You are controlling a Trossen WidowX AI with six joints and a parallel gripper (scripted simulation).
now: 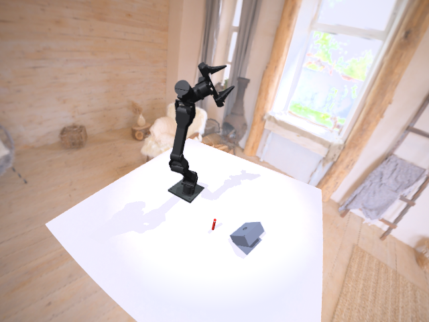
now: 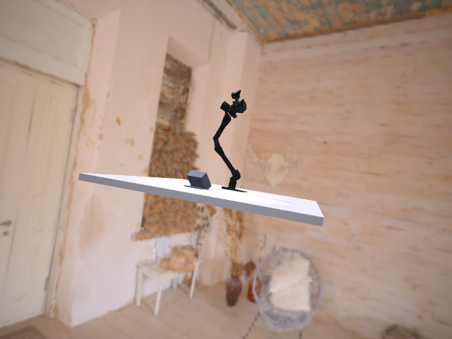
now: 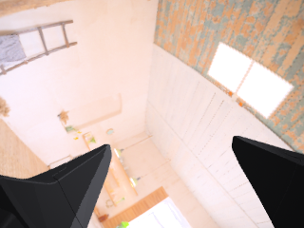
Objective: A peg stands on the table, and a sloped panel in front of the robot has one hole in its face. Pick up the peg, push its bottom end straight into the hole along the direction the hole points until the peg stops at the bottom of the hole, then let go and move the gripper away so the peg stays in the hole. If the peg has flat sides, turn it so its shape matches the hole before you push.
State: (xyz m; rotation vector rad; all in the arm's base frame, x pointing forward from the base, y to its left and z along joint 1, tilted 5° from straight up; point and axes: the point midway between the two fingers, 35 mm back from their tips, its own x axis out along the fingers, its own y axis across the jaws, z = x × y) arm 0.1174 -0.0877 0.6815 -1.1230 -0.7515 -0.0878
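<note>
Now: gripper tip 8 cm short of the red peg, 18 cm to the left of it and 66 cm above it. Also, from my gripper tip: grey sloped panel: 26 cm ahead, 17 cm to the right, 67 cm below.
</note>
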